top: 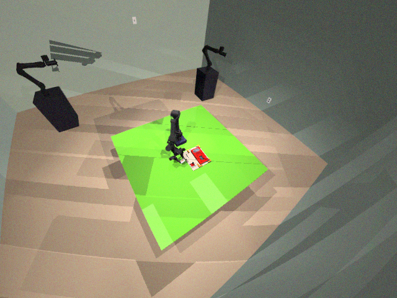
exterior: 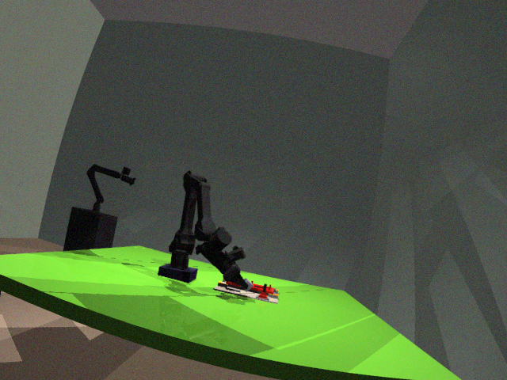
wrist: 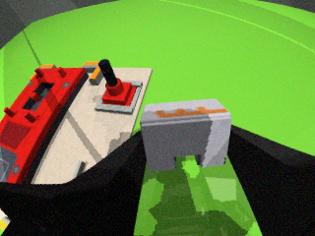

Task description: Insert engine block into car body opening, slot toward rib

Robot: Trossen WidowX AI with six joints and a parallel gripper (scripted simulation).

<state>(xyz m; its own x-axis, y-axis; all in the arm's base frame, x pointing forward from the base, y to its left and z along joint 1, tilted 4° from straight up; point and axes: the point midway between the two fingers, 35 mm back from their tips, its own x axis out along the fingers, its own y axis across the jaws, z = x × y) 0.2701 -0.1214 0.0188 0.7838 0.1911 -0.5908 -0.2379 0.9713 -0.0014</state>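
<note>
The black peg is 60 mm ahead of my gripper tip, 90 mm to the left of it and 20 mm below it. Round my gripper tip: engine block (10 mm behind); beige base plate (180 mm to the left, 40 mm below).
</note>
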